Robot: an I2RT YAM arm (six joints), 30 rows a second.
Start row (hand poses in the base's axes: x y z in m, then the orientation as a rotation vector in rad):
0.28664, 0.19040, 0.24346, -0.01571, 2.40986, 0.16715
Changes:
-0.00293, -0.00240, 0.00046, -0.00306, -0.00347, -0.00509
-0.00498, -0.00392, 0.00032, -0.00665, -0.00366, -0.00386
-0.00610, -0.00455, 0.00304, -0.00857, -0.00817, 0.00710
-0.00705, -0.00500, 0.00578, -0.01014, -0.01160, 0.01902
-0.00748, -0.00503, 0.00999, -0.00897, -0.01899, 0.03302
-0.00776, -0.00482, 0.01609, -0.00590, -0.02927, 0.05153
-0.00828, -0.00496, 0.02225, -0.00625, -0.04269, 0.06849
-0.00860, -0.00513, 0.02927, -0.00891, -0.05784, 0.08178
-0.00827, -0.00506, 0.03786, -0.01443, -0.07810, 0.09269
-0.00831, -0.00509, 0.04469, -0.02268, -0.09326, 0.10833
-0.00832, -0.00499, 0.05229, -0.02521, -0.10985, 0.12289
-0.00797, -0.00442, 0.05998, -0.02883, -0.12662, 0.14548
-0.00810, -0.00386, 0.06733, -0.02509, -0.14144, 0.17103
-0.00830, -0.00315, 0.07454, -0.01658, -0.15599, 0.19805
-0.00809, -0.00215, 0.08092, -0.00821, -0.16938, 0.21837
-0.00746, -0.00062, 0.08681, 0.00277, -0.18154, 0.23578
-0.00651, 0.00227, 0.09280, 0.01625, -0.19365, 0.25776
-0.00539, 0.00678, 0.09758, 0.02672, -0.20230, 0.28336
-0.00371, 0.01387, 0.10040, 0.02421, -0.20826, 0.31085
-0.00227, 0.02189, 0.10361, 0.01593, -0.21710, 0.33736
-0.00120, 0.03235, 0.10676, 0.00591, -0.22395, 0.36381
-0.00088, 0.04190, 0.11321, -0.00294, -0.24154, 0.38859
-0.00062, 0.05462, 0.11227, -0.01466, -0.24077, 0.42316
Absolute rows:
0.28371, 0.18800, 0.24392, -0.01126, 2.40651, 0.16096
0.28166, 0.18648, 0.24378, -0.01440, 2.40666, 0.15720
0.28054, 0.18585, 0.24650, -0.02883, 2.40263, 0.15974
0.27959, 0.18540, 0.24924, -0.04415, 2.39961, 0.16318
0.27916, 0.18537, 0.25345, -0.06097, 2.39237, 0.17068
0.27888, 0.18558, 0.25955, -0.08247, 2.38199, 0.18234
0.27836, 0.18544, 0.26571, -0.10377, 2.36860, 0.18899
0.27804, 0.18527, 0.27273, -0.12172, 2.35357, 0.19107
0.27837, 0.18534, 0.28132, -0.13827, 2.33360, 0.18840
0.27833, 0.18531, 0.28815, -0.16127, 2.31873, 0.18489
0.27832, 0.18541, 0.29575, -0.18033, 2.30191, 0.18757
0.27867, 0.18598, 0.30344, -0.20919, 2.28453, 0.19249
0.27854, 0.18654, 0.31079, -0.23797, 2.26816, 0.20739
0.27834, 0.18725, 0.31800, -0.26615, 2.25128, 0.22839
0.27855, 0.18825, 0.32438, -0.28640, 2.23573, 0.24621
0.27918, 0.18978, 0.33027, -0.30197, 2.22122, 0.26575
0.28013, 0.19267, 0.33626, -0.32165, 2.20590, 0.29005
0.28125, 0.19718, 0.34104, -0.34670, 2.19362, 0.31258
0.28293, 0.20427, 0.34386, -0.37955, 2.18471, 0.32108
0.28437, 0.21229, 0.34707, -0.41368, 2.17323, 0.32222
0.28544, 0.22275, 0.35022, -0.44839, 2.16353, 0.32147
0.28576, 0.23230, 0.35667, -0.48028, 2.14292, 0.32041
0.28602, 0.24502, 0.35573, -0.52496, 2.13881, 0.32173

